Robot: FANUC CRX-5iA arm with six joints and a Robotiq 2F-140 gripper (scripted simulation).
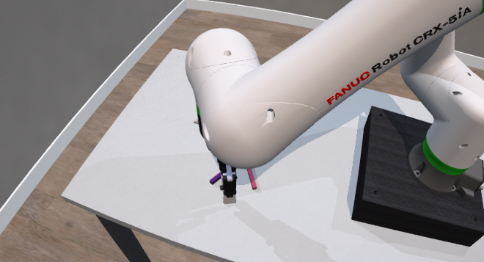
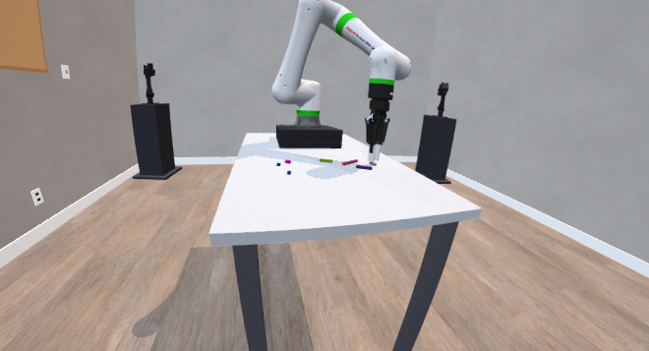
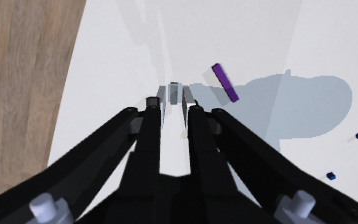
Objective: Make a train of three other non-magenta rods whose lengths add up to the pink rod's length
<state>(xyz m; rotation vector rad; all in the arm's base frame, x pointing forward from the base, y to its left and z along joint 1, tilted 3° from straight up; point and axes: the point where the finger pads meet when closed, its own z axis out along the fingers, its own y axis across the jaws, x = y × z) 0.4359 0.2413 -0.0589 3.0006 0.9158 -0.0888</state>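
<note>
Right now my hand is 5 cm above the grey rod. Also, from my hand: lime rod (2 cm behind, 18 cm to the right, 5 cm below); then pink rod (1 cm behind, 9 cm to the right, 5 cm below); then purple rod (5 cm ahead, 5 cm to the right, 5 cm below).
</note>
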